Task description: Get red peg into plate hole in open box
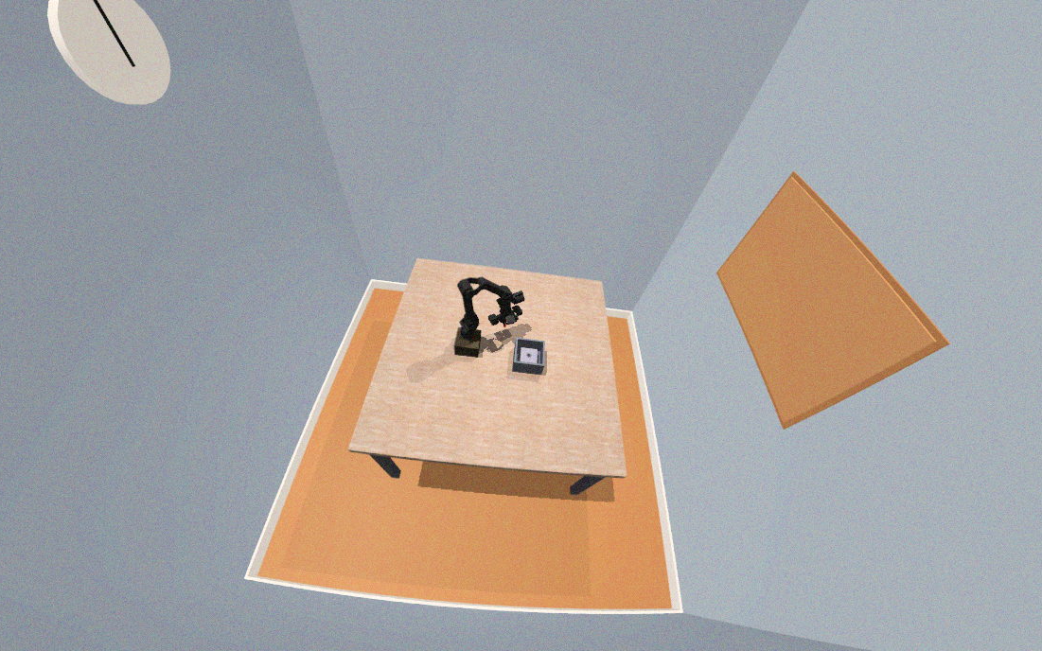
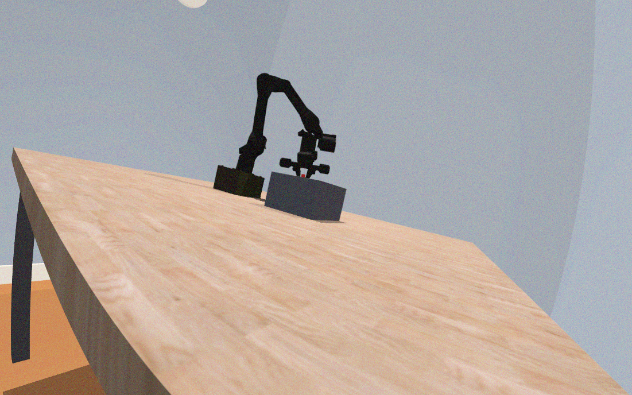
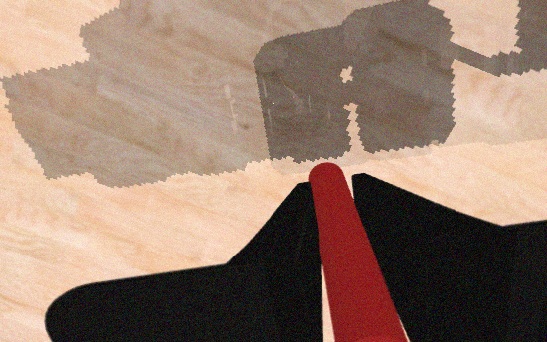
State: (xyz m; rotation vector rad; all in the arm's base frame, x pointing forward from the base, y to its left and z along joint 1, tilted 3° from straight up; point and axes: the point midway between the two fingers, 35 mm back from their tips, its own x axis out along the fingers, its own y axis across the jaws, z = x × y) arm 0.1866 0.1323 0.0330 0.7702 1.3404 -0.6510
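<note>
Now: gripper tip 160 mm to the left of the dark grey box, 160 mm short of it and 40 mm above it. From my gripper tip the other things lie so: red peg: 10 mm to the left, 10 mm behind, 10 mm above.
</note>
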